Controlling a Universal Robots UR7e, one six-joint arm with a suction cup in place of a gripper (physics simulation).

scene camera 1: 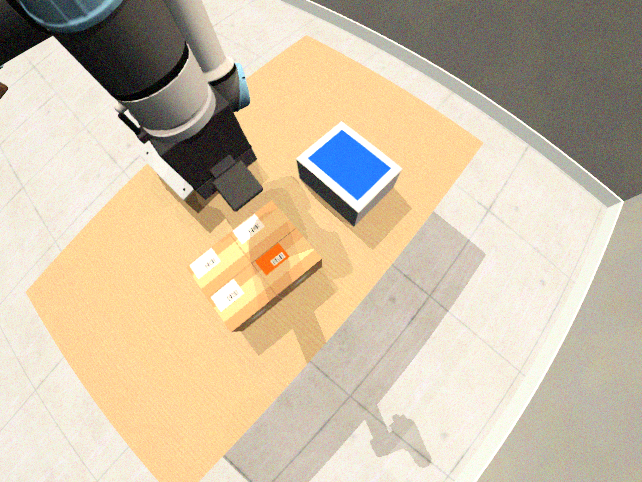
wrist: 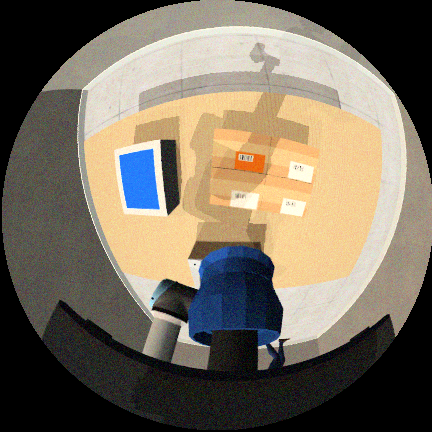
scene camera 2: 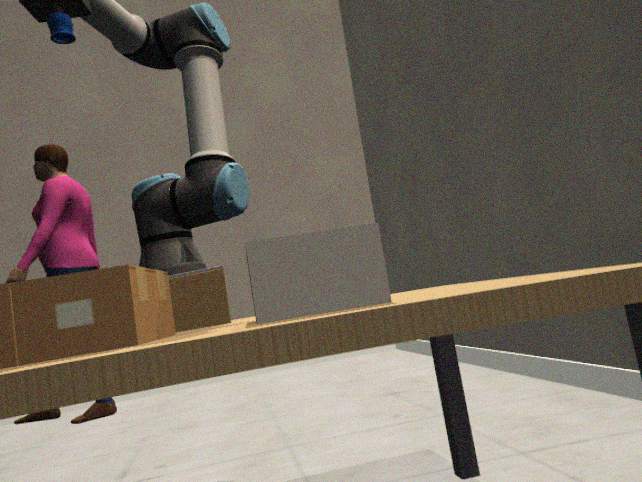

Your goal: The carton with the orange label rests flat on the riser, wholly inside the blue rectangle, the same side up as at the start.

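Seen in the pictures: hand, its tool point: point(wrist: 236, 275) point(scene camera 2: 63, 38); arm's base, origin of its link: point(scene camera 2: 173, 279).
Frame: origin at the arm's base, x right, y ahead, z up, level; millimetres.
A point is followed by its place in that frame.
Observation:
The carton with the orange label point(scene camera 1: 290, 264) {x 16, y 488, z -7 mm} point(wrist: 227, 150) {x -17, y 467, z -7 mm} stands on the table in a tight block with three white-labelled cartons, its orange label facing up. The riser point(scene camera 1: 328, 195) {x -206, y 382, z -56 mm} point(scene camera 2: 318, 274) {x -314, y 486, z -61 mm} point(wrist: 170, 185) {x -201, y 336, z -53 mm} is a box with a white-rimmed top and dark sides, apart from the block. The blue rectangle point(scene camera 1: 350, 164) {x -303, y 368, z 3 mm} point(wrist: 140, 179) {x -288, y 366, z 3 mm} on its top bears no carton. My gripper, a blue suction cup point(scene camera 2: 62, 35) point(wrist: 237, 257), hangs high above the table with nothing on it. In scene camera 1 the cup is hidden behind the wrist housing.
White-labelled cartons point(scene camera 1: 248, 306) point(scene camera 2: 72, 316) point(wrist: 295, 187) touch the orange-labelled one. A brown box with a white top point(scene camera 2: 199, 298) {x -67, y 89, z -56 mm} point(wrist: 225, 248) stands near the arm's base. A person in pink point(scene camera 2: 67, 223) stands behind the table point(scene camera 1: 103, 311) {x 608, y 183, z -118 mm} point(scene camera 2: 290, 347) {x -265, y 654, z -145 mm} point(wrist: 345, 225) {x 572, y 253, z -118 mm}.

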